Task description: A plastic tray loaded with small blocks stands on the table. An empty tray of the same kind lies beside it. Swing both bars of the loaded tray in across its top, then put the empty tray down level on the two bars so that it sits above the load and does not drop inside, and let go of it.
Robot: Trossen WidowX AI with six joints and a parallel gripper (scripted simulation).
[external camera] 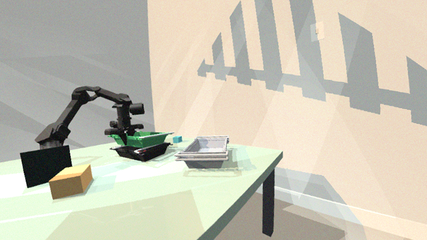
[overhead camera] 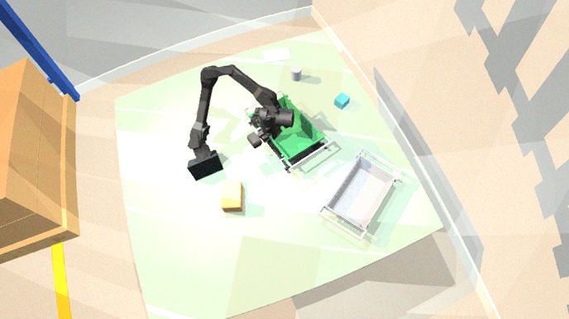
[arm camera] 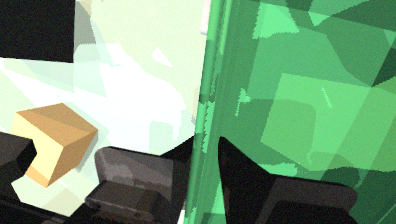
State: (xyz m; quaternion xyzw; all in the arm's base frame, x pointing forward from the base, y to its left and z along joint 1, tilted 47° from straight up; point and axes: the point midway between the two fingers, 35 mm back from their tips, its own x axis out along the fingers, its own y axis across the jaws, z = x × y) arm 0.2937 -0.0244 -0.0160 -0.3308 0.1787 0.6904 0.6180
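The green tray lies 8 cm ahead of my gripper tip, 2 cm to the left of it and 3 cm above it. Also, from my gripper tip: grey cylinder: 27 cm ahead, 36 cm to the left, 5 cm below; then tan block: 24 cm behind, 15 cm to the right, 5 cm below; then teal cube: 40 cm ahead, 11 cm to the left, 6 cm below.
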